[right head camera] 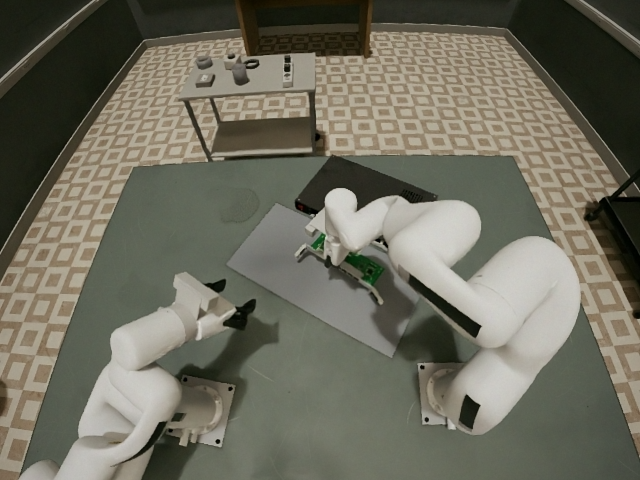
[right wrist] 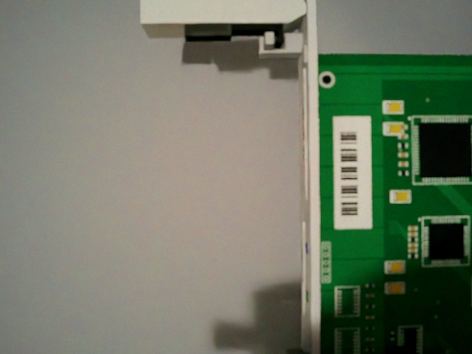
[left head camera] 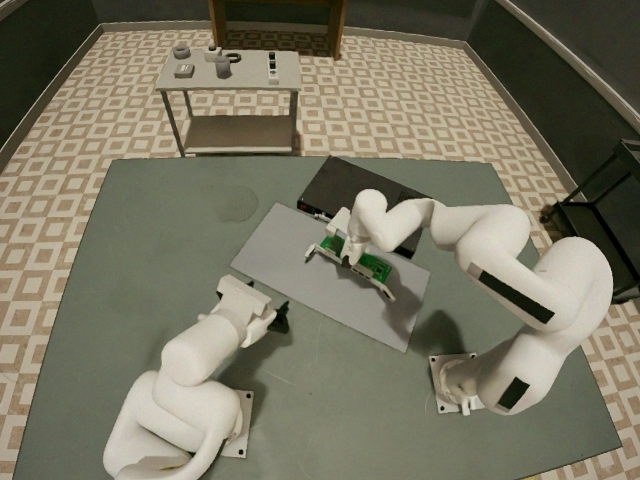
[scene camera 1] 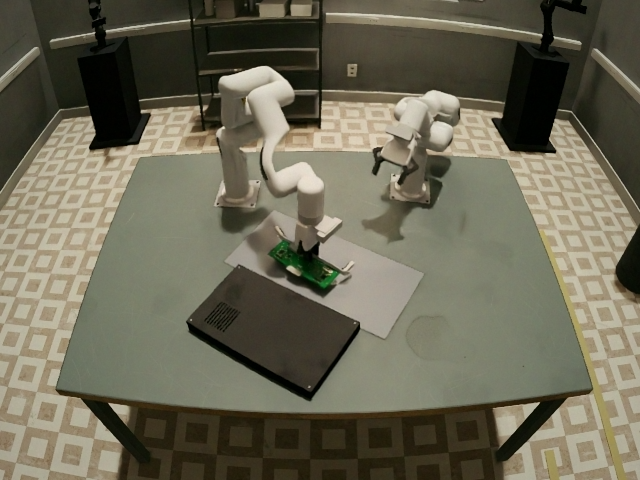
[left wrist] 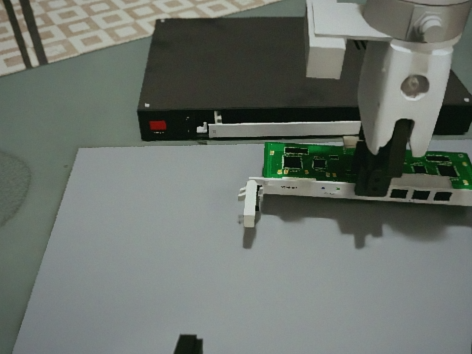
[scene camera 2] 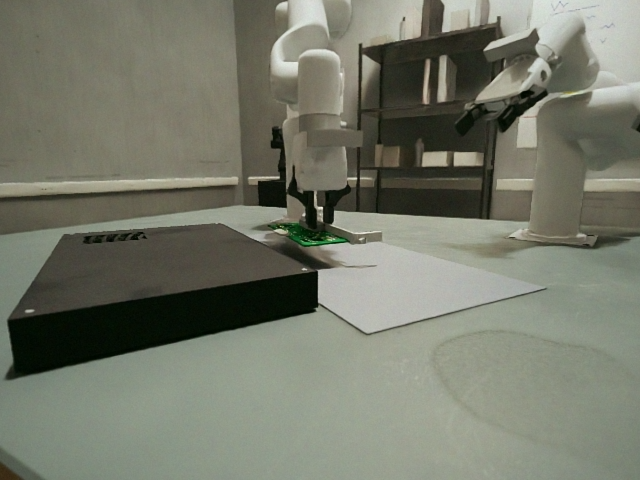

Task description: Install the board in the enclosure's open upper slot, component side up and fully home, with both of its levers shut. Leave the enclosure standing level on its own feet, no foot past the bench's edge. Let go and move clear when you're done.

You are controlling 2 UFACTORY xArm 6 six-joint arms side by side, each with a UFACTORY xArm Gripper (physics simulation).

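Frame: origin at the left arm's base, x up, y ahead, z left, level; millimetres.
Seen in the pictures: left gripper, fingertip midpoint: (right head camera: 238, 294) (left head camera: 268, 296) (scene camera 1: 386, 179) (scene camera 2: 477, 129); right gripper, fingertip midpoint: (right head camera: 338, 262) (left head camera: 348, 262) (scene camera 1: 311, 257) (left wrist: 367, 183) (scene camera 2: 319, 227); left arm's base, link origin: (right head camera: 200, 409) (scene camera 1: 410, 188) (scene camera 2: 551, 237); right arm's base, link origin: (left head camera: 458, 381) (scene camera 1: 237, 193).
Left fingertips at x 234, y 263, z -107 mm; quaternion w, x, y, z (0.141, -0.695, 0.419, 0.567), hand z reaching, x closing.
Observation:
Pixels of each thing's middle, then the offset from my left fingertips to it. "spot": a spot on its surface instead. Level surfaces: height alone.
- black enclosure, body centre: (left wrist: 295, 72) (scene camera 2: 171, 263) (scene camera 1: 272, 325) (right head camera: 366, 203) (left head camera: 366, 204) dx -209, dy +473, dz -286 mm
- white lower panel, surface spot: (left wrist: 285, 129) spot: dx -216, dy +363, dz -207 mm
- grey mat, surface height: dx -232 mm
- green bench, surface height: dx -233 mm
- small white latch, surface spot: (left wrist: 202, 128) spot: dx -206, dy +397, dz -104 mm
The black enclosure (left head camera: 351, 178) (right head camera: 356, 178) (scene camera 1: 279, 330) (scene camera 2: 180, 268) (left wrist: 240, 65) lies flat on the bench. In the left wrist view its upper slot (left wrist: 290, 114) is a dark gap above a white lower panel (left wrist: 285, 129). My right gripper (left head camera: 347, 262) (right head camera: 328, 262) (scene camera 1: 308, 250) (scene camera 2: 319, 222) (left wrist: 367, 183) is shut on the front panel of the green board (left head camera: 379, 267) (right head camera: 369, 267) (scene camera 1: 310, 269) (left wrist: 305, 160) (right wrist: 380, 245), holding it component side up, above the mat and outside the slot. Both levers (left head camera: 310, 251) (left head camera: 387, 293) (scene camera 1: 348, 267) (scene camera 1: 279, 232) stick outward. My left gripper (left head camera: 268, 297) (right head camera: 239, 292) (scene camera 1: 388, 174) (scene camera 2: 481, 128) is open and empty.
The grey mat (left head camera: 289, 281) (right head camera: 284, 279) (scene camera 1: 382, 289) (scene camera 2: 413, 294) lies in front of the enclosure on the green bench (left head camera: 320, 403) (scene camera 1: 465, 289). A side table (left head camera: 248, 80) (right head camera: 263, 87) with small items stands behind the bench. A small white latch (left wrist: 202, 128) is beside the lower panel.

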